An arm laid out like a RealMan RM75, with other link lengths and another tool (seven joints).
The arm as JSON. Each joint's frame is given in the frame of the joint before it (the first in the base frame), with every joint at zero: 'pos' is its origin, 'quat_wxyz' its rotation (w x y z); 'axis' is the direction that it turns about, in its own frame. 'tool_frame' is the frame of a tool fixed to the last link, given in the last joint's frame.
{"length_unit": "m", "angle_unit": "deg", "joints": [
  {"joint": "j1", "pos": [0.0, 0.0, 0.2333], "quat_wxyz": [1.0, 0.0, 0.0, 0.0], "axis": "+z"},
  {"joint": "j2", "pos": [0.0, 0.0, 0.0], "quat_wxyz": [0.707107, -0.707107, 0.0, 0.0], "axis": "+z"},
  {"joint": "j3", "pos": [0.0, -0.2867, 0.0], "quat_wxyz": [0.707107, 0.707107, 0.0, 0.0], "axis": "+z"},
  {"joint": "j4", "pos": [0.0, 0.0, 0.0], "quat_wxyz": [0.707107, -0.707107, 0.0, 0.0], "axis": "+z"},
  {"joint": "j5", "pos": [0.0, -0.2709, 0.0], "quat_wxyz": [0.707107, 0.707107, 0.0, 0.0], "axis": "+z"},
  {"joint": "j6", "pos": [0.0, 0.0, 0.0], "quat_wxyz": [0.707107, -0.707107, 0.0, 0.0], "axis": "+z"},
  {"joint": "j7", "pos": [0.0, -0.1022, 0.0], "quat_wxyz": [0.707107, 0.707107, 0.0, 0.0], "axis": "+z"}
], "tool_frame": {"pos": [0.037, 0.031, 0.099], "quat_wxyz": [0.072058, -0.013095, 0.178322, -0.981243]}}
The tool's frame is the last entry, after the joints.
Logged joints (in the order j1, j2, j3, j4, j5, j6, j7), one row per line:
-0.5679 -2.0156 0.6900 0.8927 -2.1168 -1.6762 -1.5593
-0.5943 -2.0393 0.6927 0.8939 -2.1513 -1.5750 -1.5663
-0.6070 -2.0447 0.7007 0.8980 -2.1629 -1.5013 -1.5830
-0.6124 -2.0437 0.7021 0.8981 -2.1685 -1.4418 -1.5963
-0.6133 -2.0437 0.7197 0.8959 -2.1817 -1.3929 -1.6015
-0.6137 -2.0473 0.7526 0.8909 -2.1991 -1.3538 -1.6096
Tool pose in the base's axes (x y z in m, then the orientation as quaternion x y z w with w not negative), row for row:
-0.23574 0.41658 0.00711 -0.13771 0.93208 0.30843 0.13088
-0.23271 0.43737 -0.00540 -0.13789 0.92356 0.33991 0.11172
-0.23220 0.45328 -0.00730 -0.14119 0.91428 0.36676 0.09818
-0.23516 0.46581 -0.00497 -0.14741 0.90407 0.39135 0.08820
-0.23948 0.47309 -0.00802 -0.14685 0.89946 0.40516 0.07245
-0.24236 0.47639 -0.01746 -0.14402 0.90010 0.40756 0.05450
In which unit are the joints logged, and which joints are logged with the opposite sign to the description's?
The joints are logged in radians. Opposite sign: j5, j6.
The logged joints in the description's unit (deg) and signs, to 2 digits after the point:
-32.54 -115.49 39.53 51.15 121.28 96.04 -89.34
-34.05 -116.84 39.69 51.22 123.26 90.24 -89.74
-34.78 -117.15 40.15 51.45 123.93 86.02 -90.70
-35.09 -117.10 40.23 51.46 124.25 82.61 -91.46
-35.14 -117.10 41.24 51.33 125.00 79.81 -91.76
-35.16 -117.30 43.12 51.04 126.00 77.57 -92.22

